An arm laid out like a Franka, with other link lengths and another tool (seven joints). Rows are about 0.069 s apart.
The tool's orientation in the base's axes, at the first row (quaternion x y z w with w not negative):
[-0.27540 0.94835 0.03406 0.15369]
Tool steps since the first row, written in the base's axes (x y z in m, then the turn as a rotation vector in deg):
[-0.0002 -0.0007 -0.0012 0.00 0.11 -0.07]
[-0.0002 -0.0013 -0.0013 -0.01 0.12 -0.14]
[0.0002 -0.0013 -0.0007 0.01 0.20 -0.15]
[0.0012 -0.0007 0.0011 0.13 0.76 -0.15]
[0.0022 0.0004 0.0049 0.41 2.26 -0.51]
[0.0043 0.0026 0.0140 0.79 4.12 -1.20]
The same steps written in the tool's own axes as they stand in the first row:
[0.0009 -0.0005 0.0010 -0.03 0.09 0.08]
[0.0012 -0.0010 0.0010 -0.01 0.11 0.15]
[0.0007 -0.0012 0.0005 -0.06 0.17 0.18]
[-0.0009 -0.0013 -0.0008 -0.45 0.58 0.29]
[-0.0035 -0.0009 -0.0040 -1.33 1.70 0.93]
[-0.0091 -0.0004 -0.0117 -2.37 3.09 1.97]

